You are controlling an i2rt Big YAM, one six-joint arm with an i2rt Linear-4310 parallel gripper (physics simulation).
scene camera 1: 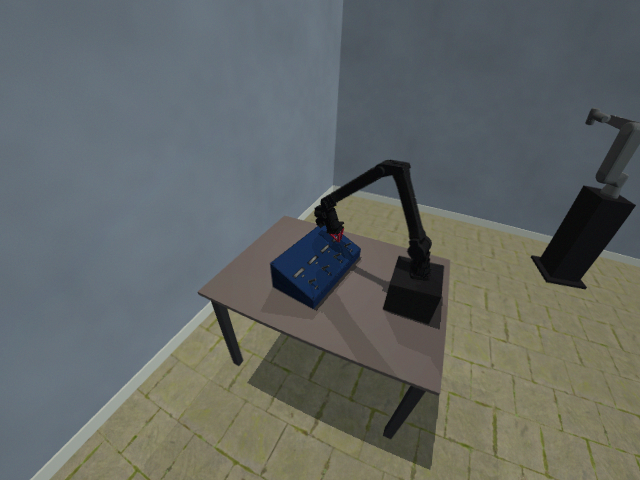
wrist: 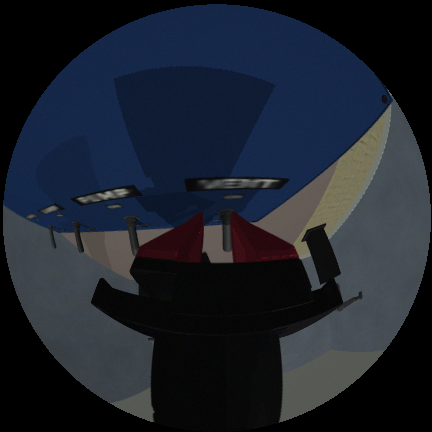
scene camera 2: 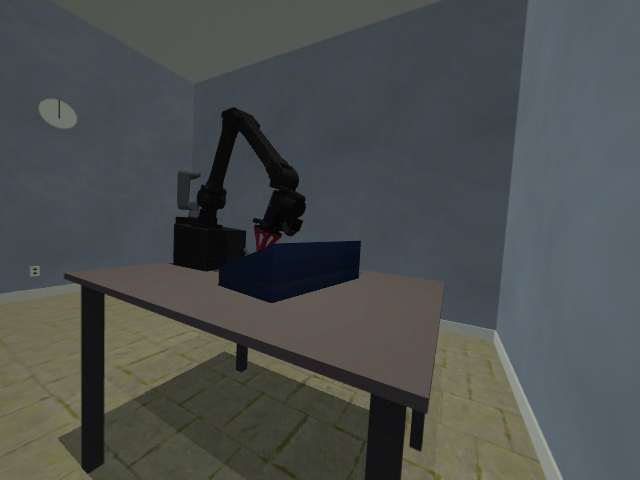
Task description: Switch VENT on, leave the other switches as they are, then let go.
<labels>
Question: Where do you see a blue switch panel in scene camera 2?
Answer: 279, 271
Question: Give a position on a blue switch panel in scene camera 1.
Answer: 291, 272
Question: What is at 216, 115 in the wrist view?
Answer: A blue switch panel.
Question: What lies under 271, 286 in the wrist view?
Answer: My gripper.
</labels>
